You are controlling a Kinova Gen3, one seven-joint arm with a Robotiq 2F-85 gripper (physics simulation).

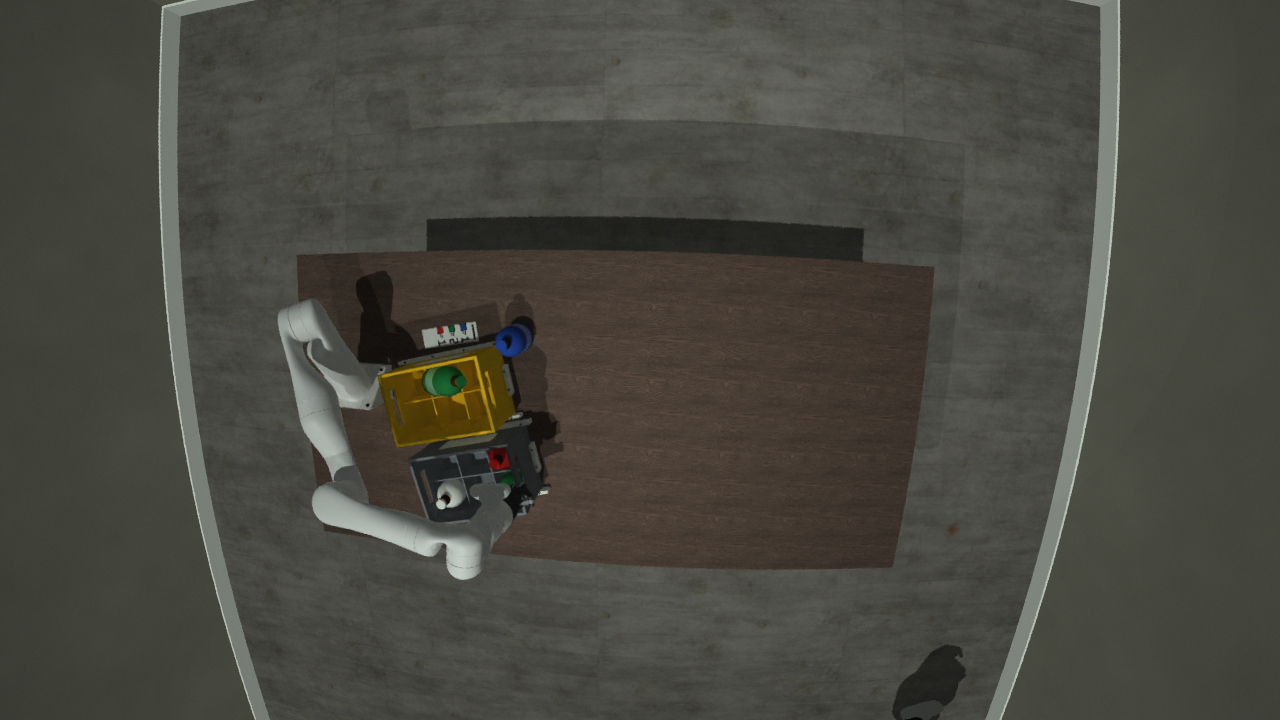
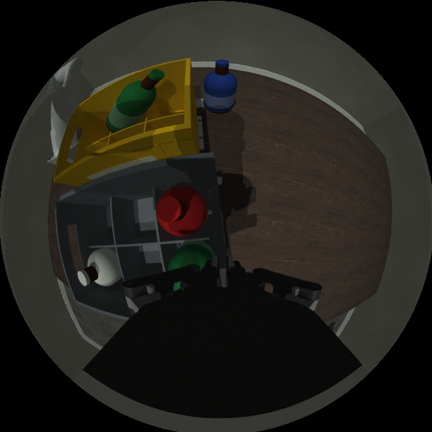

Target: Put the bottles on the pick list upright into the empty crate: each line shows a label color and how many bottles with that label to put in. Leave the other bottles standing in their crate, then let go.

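Seen in the pictures: gripper, fingertip midpoint: [image 1: 520, 485]; arm's base, origin of the base link: [image 1: 356, 387].
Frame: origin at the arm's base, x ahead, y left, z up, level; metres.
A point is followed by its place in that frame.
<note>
The yellow crate [image 1: 447, 438] {x 0.296, y -0.129, z 0.095 m} [image 2: 172, 142] holds a green bottle [image 1: 441, 381] {x 0.305, y 0.011, z 0.092 m} [image 2: 132, 105]. The grey crate [image 1: 521, 447] {x 0.449, y -0.193, z 0.000 m} [image 2: 150, 172] beside it holds a red bottle [image 1: 498, 459] {x 0.408, y -0.198, z 0.070 m} [image 2: 187, 210], a second green bottle [image 1: 507, 481] {x 0.410, y -0.268, z 0.040 m} [image 2: 190, 257] and a white bottle [image 1: 450, 494] {x 0.247, y -0.297, z 0.046 m} [image 2: 106, 266]. A blue bottle [image 1: 513, 340] {x 0.482, y 0.084, z 0.037 m} [image 2: 220, 90] stands outside, by the yellow crate's corner. My gripper [image 1: 523, 502] {x 0.454, y -0.267, z 0.070 m} [image 2: 222, 264] is shut on the grey crate's side wall, right of its green bottle, which the gripper partly hides. The pick list [image 1: 434, 337] {x 0.223, y 0.102, z -0.078 m} shows red, green and blue marks; its counts are too small to read.
The two crates stand close together on the left part of the brown table [image 1: 716, 402] {x 0.950, y -0.138, z -0.080 m}. The arm [image 1: 384, 528] {x 0.273, y -0.213, z 0.406 m} reaches around their left side and along the table's front edge. Thin dividers split the grey crate into compartments.
</note>
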